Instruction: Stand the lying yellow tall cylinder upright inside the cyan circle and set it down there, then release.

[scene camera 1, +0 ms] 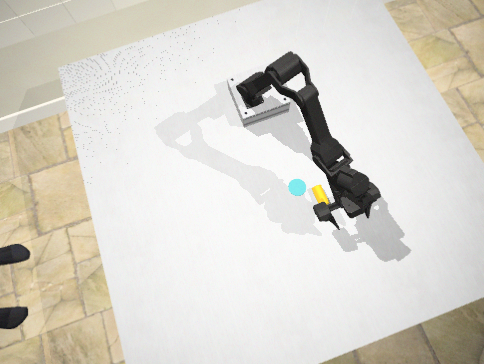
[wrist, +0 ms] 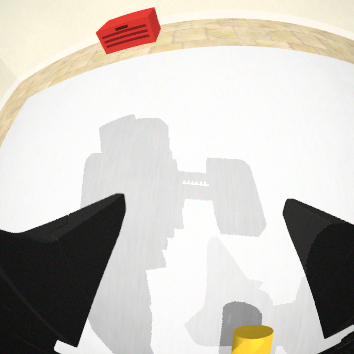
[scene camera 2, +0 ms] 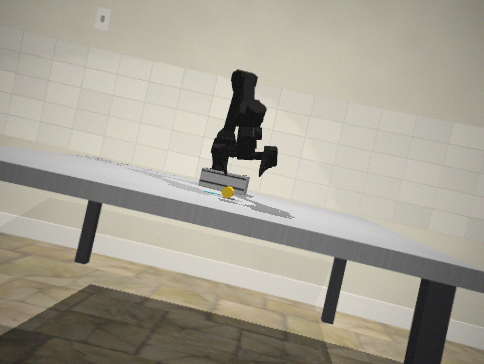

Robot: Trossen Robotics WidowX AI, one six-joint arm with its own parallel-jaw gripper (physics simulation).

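Where they show: gripper, fingertip midpoint: (scene camera 1: 353, 223) (wrist: 208, 204) (scene camera 2: 242, 175); arm's base, link origin: (scene camera 1: 252, 98) (scene camera 2: 218, 170).
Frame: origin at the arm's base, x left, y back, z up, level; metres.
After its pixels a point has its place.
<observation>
The yellow tall cylinder (scene camera 1: 319, 194) @[x 0.076, y -0.392, z -0.038 m] (scene camera 2: 227, 192) @[x 0.082, y -0.428, z -0.053 m] (wrist: 252, 342) @[x 0.084, y -0.424, z -0.038 m] lies on its side on the table, apart from the cyan circle. In the wrist view it is cut off by the bottom edge, and one end face shows. The cyan circle (scene camera 1: 297, 187) @[x 0.027, y -0.337, z -0.069 m] (scene camera 2: 211, 193) @[x 0.030, y -0.340, z -0.071 m] lies flat on the table, left of the cylinder in scene camera 1; it does not show in the wrist view. My gripper (scene camera 1: 353, 223) @[x 0.118, y -0.521, z 0.007 m] (scene camera 2: 243, 174) @[x 0.118, y -0.521, z 0.007 m] (wrist: 208, 204) @[x 0.118, y -0.521, z 0.007 m] is wide open and empty. It hangs above the table, higher than the cylinder, and one finger partly covers the cylinder's near end in scene camera 1.
The arm's grey base (scene camera 1: 266, 116) @[x 0.028, y -0.063, z -0.044 m] (scene camera 2: 223, 181) @[x 0.032, y -0.063, z -0.035 m] stands on the white table (scene camera 1: 200, 280) @[x -0.379, y -0.500, z -0.069 m] (scene camera 2: 150, 197) @[x -0.040, y -0.849, z -0.076 m] (wrist: 240, 90) @[x 0.065, y -0.701, z -0.070 m], behind the circle and cylinder. Shadows of the arm fall across the table. A red box (wrist: 130, 32) stands beyond the table's far edge in the wrist view.
</observation>
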